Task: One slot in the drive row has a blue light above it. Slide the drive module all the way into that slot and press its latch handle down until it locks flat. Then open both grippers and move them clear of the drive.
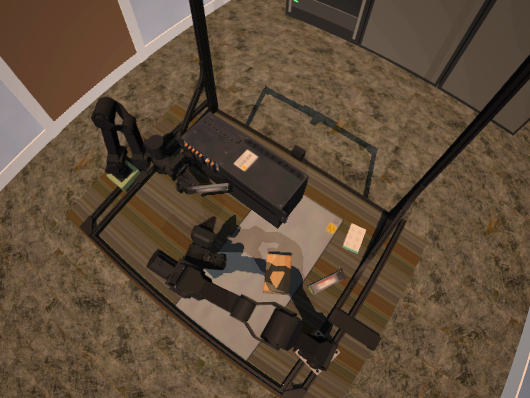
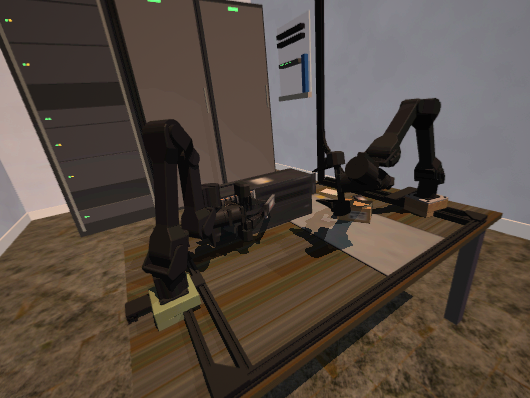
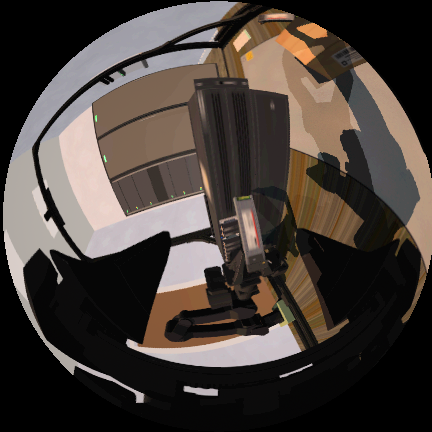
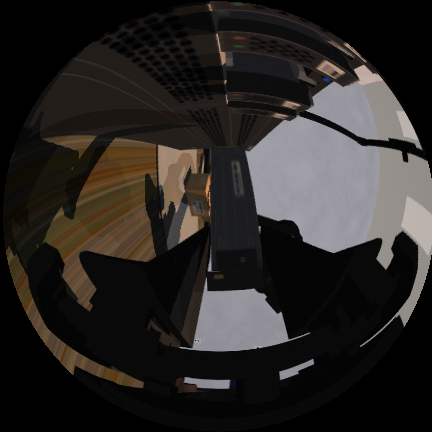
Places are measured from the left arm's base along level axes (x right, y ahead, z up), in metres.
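Pixels of known places: left gripper, fingertip midpoint: (image 1: 212, 224) (image 2: 314, 186) (image 3: 235, 236); right gripper, fingertip midpoint: (image 1: 199, 188) (image 2: 266, 206) (image 3: 251, 247) (image 4: 235, 232); left arm's base, link origin: (image 1: 317, 352) (image 2: 426, 196); right arm's base, link origin: (image 1: 122, 172) (image 2: 172, 291) (image 3: 278, 315).
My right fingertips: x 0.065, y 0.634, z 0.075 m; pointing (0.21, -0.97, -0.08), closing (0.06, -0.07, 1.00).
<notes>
Ahead of a thing's pixels: the offset from my right fingertips to its top centre. "spot": to the spot under its first point. Level surfaces: height alone.
The black server chassis {dz +0.039, dx +0.169, dy -0.012 m} (image 1: 263, 174) (image 2: 287, 189) (image 3: 241, 137) stands at the back of the table, its drive row {spot: dz +0.033, dx +0.069, dy +0.080 m} (image 1: 200, 155) (image 4: 261, 76) facing my right arm. A blue light {spot: dz +0.035, dx +0.080, dy +0.064 m} (image 4: 325, 79) shows at one end of the row. My right gripper (image 1: 190, 185) (image 2: 255, 221) (image 4: 235, 232) is shut on the grey drive module {dz +0.021, dx +0.020, dy -0.019 m} (image 1: 210, 189) (image 2: 269, 204) (image 3: 250, 229) (image 4: 233, 193) and holds it level with its far end at the chassis front. How deep it sits is hidden. My left gripper (image 1: 220, 229) (image 2: 339, 205) is open and empty over the grey mat, apart from the module.
A cardboard box {dz -0.075, dx +0.016, dy -0.366 m} (image 1: 278, 272) (image 2: 360, 211) lies on the grey mat {dz -0.135 m} (image 1: 311, 221). A spare drive {dz -0.127, dx +0.130, dy -0.493 m} (image 1: 326, 281) and a white card {dz -0.135, dx +0.316, dy -0.457 m} (image 1: 354, 238) lie to the right of the mat. Black frame posts (image 1: 204, 59) stand at the table's corners.
</notes>
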